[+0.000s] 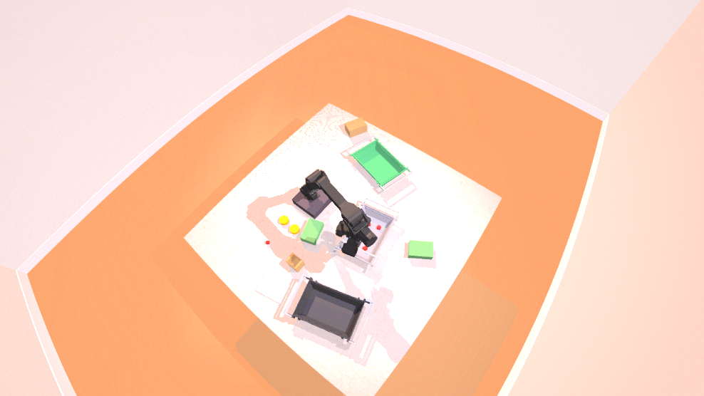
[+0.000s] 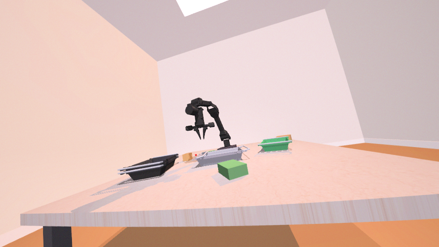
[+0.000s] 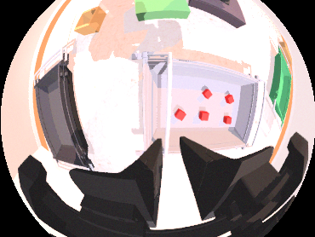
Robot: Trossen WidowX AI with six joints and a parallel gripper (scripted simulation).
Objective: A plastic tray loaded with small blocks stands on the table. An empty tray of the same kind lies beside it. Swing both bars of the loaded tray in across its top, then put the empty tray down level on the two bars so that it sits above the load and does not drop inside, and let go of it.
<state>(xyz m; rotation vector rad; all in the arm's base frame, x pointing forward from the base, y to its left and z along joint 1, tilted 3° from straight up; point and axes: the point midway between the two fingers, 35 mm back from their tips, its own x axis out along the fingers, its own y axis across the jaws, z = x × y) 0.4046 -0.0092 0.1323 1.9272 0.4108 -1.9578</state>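
Now: the green tray 430 mm to the left of my gripper tip, 330 mm behind it and 110 mm below it. The rest, counted from my gripper tip: red block (350 mm behind, 320 mm to the right, 150 mm below).
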